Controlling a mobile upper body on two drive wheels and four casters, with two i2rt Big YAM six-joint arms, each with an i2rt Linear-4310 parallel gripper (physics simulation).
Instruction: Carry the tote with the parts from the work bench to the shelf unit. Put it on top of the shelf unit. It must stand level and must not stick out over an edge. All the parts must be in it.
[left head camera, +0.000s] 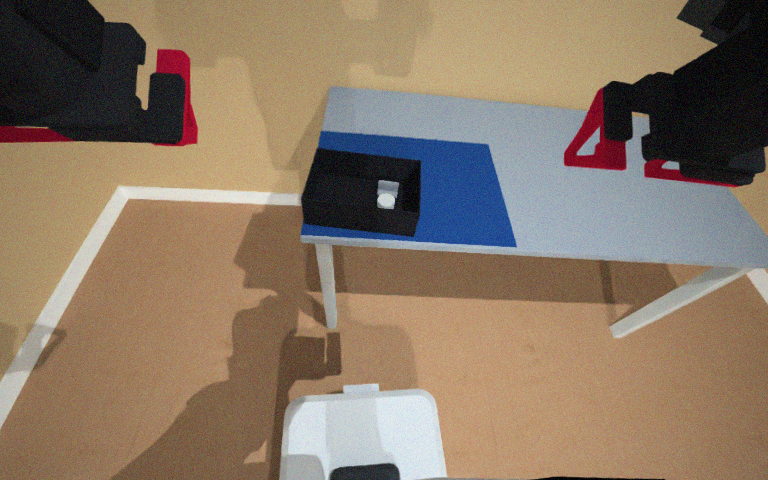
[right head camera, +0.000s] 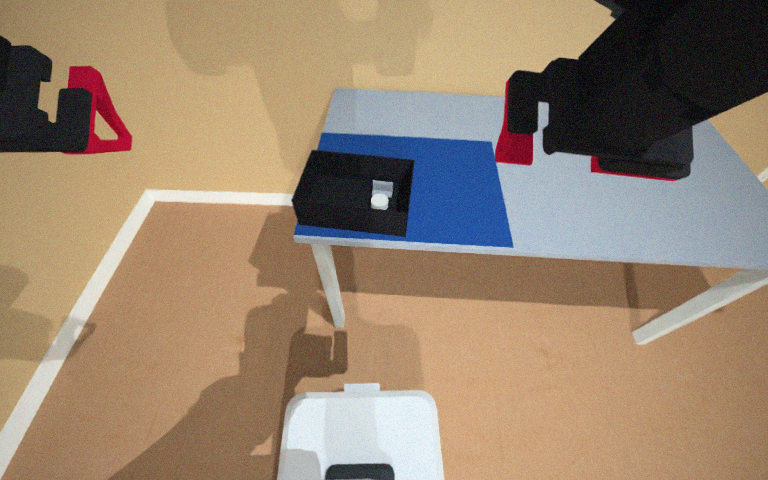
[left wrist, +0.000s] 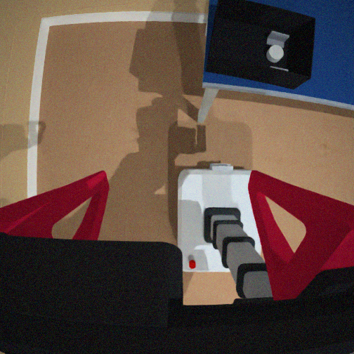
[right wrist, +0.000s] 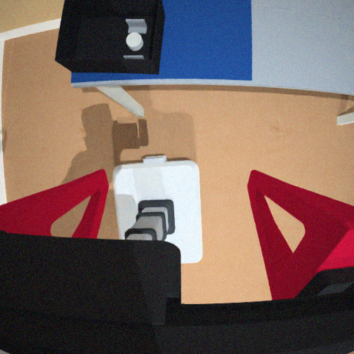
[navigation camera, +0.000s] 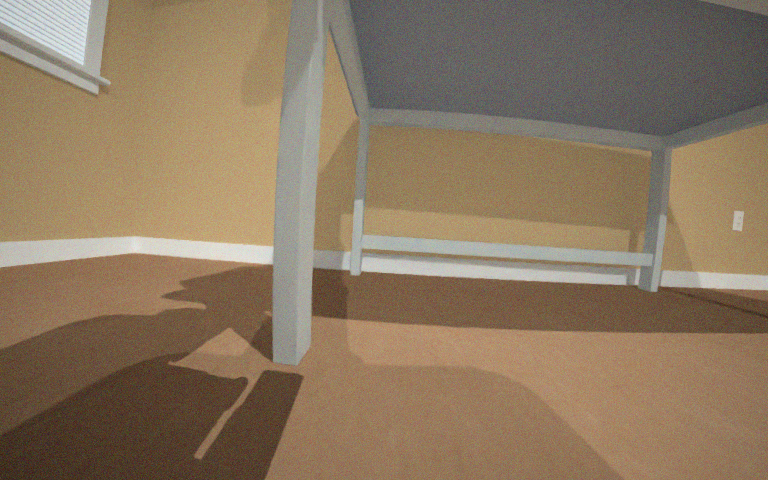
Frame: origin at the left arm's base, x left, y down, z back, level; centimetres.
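Seen in the pictures: left gripper, fingertip midpoint: (left head camera: 138, 134) (right head camera: 80, 143); right gripper, fingertip midpoint: (left head camera: 606, 165) (right head camera: 545, 160).
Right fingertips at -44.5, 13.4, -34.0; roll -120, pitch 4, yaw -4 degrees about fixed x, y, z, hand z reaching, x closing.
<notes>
A point is followed by its place in that frame, as x, y, z.
The black tote (left head camera: 356, 219) @(-20.6, 59.9, -64.3) (right head camera: 348, 219) @(-21.0, 59.8, -64.2) (left wrist: 240, 71) (right wrist: 107, 66) stands upright on the blue mat (left head camera: 458, 198) @(-52.2, 64.6, -76.2) (right head camera: 453, 198) @(-51.6, 64.6, -75.9) (left wrist: 337, 60) (right wrist: 207, 40), at the left end of the work bench (left head camera: 566, 215) @(-86.0, 64.8, -69.6) (right head camera: 566, 215) @(-84.5, 64.8, -69.1) (right wrist: 305, 45). Inside are a white round part (left head camera: 386, 200) @(-29.4, 61.9, -72.8) (right head camera: 379, 201) @(-29.3, 61.9, -72.4) (left wrist: 275, 53) (right wrist: 134, 41), a grey angled part (left head camera: 388, 186) @(-30.4, 61.9, -78.4) (right head camera: 382, 187) @(-30.3, 62.4, -78.4) (left wrist: 278, 38) (right wrist: 136, 25) and a thin light piece (left wrist: 279, 68) (right wrist: 133, 57). My left gripper (left head camera: 101, 138) (left wrist: 178, 178) is open, left of the bench. My right gripper (left head camera: 637, 169) (right wrist: 177, 177) is open and appears over the bench's right part. The shelf unit does not show.
The bench's front left leg (left head camera: 326, 285) @(-10.7, 97.4, -64.6) (right head camera: 329, 285) @(-11.3, 97.8, -64.6) (navigation camera: 297, 186) @(-12.1, 114.0, -64.5) stands close ahead of my white base (left head camera: 396, 430) @(-33.5, 115.0, -19.4) (right head camera: 396, 430) @(-34.2, 115.0, -19.5) (left wrist: 192, 185) (right wrist: 187, 190). A crossbar (navigation camera: 504, 249) @(-81.2, 125.4, -124.0) joins the rear legs. Yellow walls (navigation camera: 181, 141) @(80.8, 80.2, -145.9) rise behind and at the left, with a window (navigation camera: 48, 28) @(110.3, 48.1, -110.1).
</notes>
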